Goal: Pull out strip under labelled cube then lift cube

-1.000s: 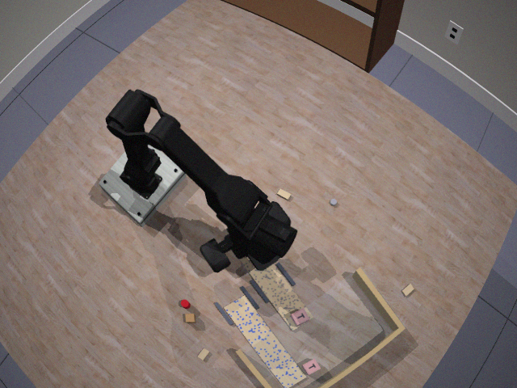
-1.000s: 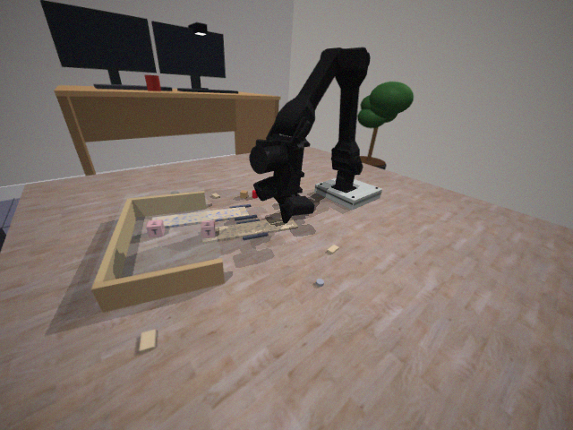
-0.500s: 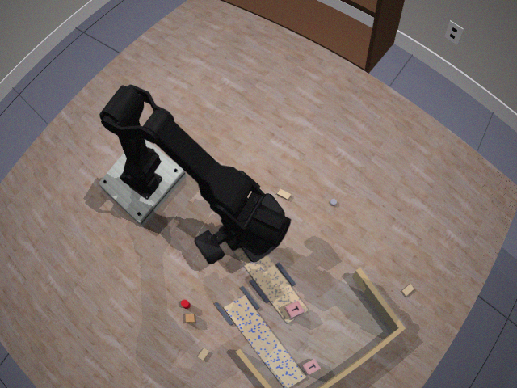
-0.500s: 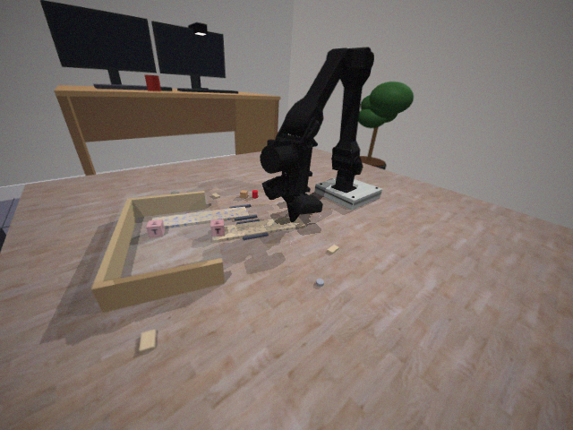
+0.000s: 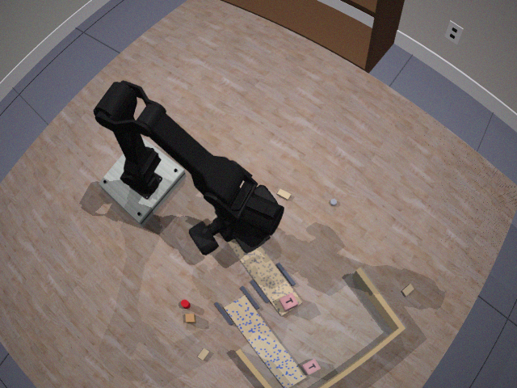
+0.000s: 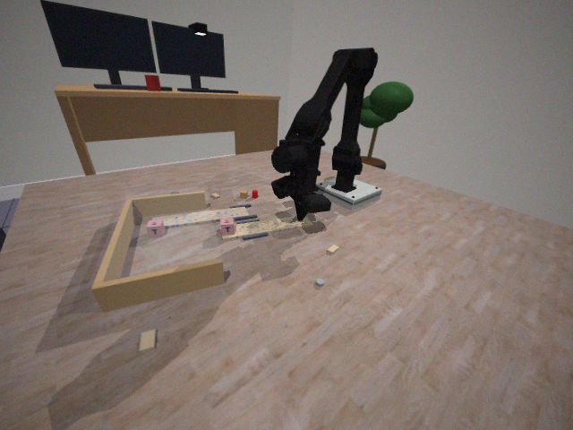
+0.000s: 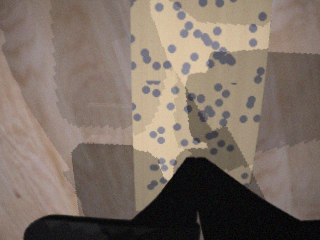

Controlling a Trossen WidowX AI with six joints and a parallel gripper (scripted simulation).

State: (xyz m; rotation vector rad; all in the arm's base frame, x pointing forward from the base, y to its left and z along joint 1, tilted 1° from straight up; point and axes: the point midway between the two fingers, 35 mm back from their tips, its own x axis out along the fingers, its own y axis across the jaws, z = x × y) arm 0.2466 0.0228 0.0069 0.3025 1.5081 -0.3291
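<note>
My gripper tip is 90 mm short of the strip and 40 mm to the left of it. Round my gripper tip: tan cube 230 mm to the right, 30 mm ahead; then grey disc 180 mm to the left, 140 mm ahead; then red peg 200 mm to the right, 10 mm above.
</note>
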